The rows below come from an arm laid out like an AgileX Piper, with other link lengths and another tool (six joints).
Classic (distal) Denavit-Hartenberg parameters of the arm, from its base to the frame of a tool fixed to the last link. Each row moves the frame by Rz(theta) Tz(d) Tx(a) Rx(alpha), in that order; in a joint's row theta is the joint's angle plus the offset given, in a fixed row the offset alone. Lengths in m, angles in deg.
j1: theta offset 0, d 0.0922, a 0, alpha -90
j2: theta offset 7.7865, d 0, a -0.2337, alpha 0
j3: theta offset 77.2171, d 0, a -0.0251, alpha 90
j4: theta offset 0, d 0.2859, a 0, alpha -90
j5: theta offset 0, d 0, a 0, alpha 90
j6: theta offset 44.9, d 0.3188, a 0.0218, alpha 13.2
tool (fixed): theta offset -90, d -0.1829, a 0, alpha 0
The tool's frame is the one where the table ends.
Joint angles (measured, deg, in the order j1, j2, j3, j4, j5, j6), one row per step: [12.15 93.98 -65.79 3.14 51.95 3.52]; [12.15 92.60 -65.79 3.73 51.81 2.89]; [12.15 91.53 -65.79 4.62 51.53 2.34]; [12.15 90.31 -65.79 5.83 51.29 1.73]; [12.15 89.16 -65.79 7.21 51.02 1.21]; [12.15 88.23 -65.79 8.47 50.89 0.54]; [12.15 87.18 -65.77 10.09 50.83 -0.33]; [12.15 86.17 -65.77 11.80 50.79 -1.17]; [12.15 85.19 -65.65 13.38 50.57 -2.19]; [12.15 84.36 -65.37 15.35 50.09 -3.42]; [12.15 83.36 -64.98 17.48 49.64 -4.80]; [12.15 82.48 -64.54 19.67 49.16 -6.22]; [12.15 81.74 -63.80 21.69 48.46 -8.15]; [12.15 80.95 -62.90 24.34 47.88 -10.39]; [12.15 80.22 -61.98 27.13 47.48 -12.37]
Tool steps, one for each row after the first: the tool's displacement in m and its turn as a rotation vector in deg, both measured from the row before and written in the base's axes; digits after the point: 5 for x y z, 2 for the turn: [-0.00054 0.00110 0.00948 0.69 -1.44 0.37]; [-0.00026 0.00162 0.00788 0.94 -1.21 0.18]; [-0.00065 0.00209 0.00912 1.23 -1.27 0.14]; [-0.00066 0.00230 0.00893 1.40 -1.20 0.01]; [-0.00105 0.00205 0.00724 1.17 -0.90 0.22]; [-0.00167 0.00256 0.00818 1.44 -0.92 0.32]; [-0.00173 0.00265 0.00819 1.52 -0.87 0.28]; [-0.00189 0.00234 0.00733 1.33 -0.99 0.46]; [-0.00180 0.00285 0.00612 1.58 -0.94 0.48]; [-0.00255 0.00287 0.00671 1.66 -1.01 0.57]; [-0.00248 0.00282 0.00580 1.66 -0.91 0.56]; [-0.00285 0.00239 0.00295 1.20 -0.94 0.92]; [-0.00370 0.00304 0.00294 1.62 -0.75 1.02]; [-0.00373 0.00304 0.00261 1.81 -0.43 0.78]
